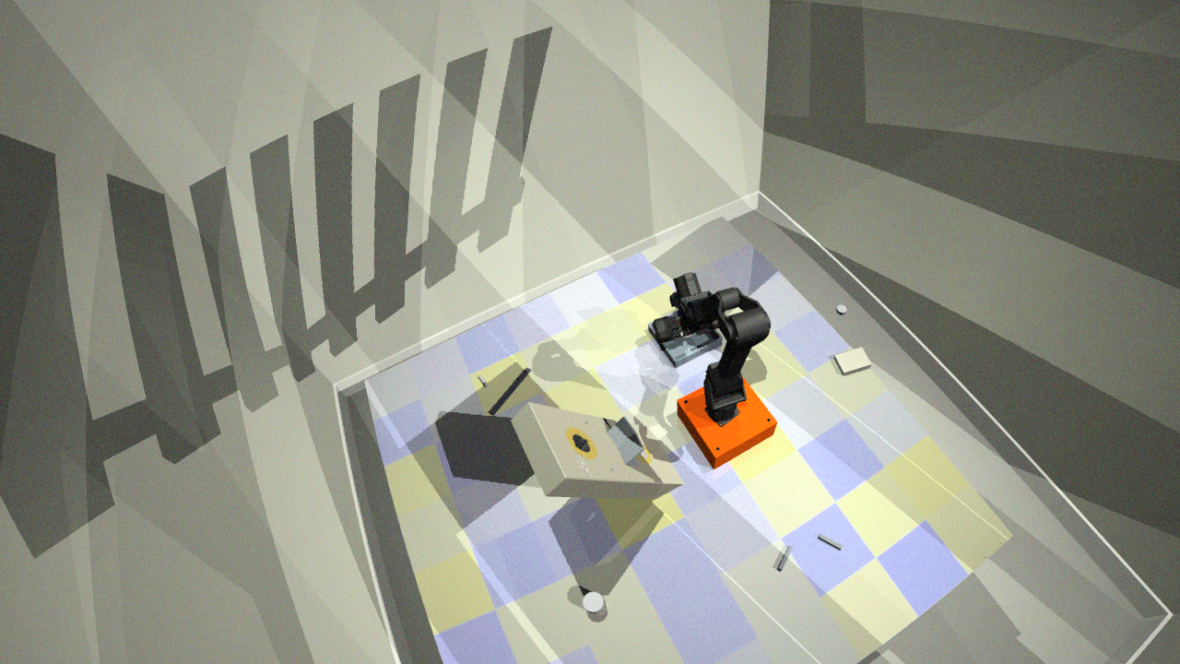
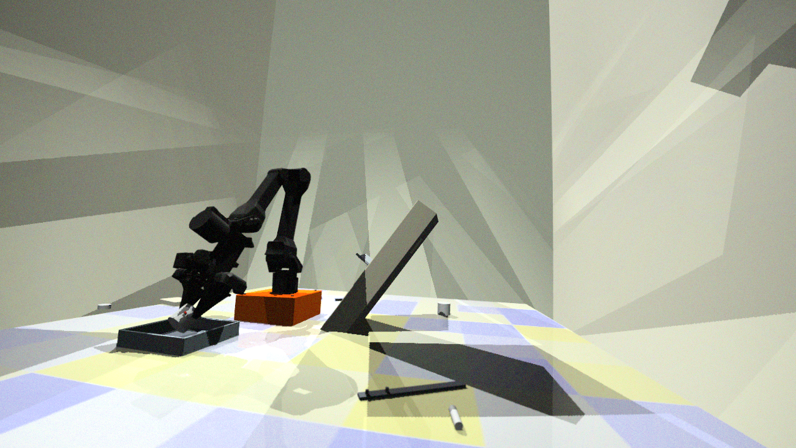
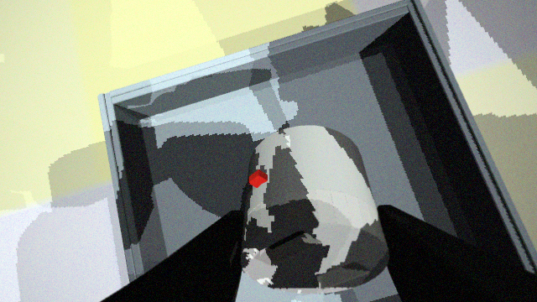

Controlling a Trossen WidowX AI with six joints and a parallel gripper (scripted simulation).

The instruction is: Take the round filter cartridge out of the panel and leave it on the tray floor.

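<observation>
My gripper tip is now right at the round filter cartridge. From my gripper tip the other things lie so: beige slab: 36 cm to the left, 31 cm behind, 4 cm below; then service panel: 41 cm ahead, 22 cm to the left, 13 cm above.
</observation>
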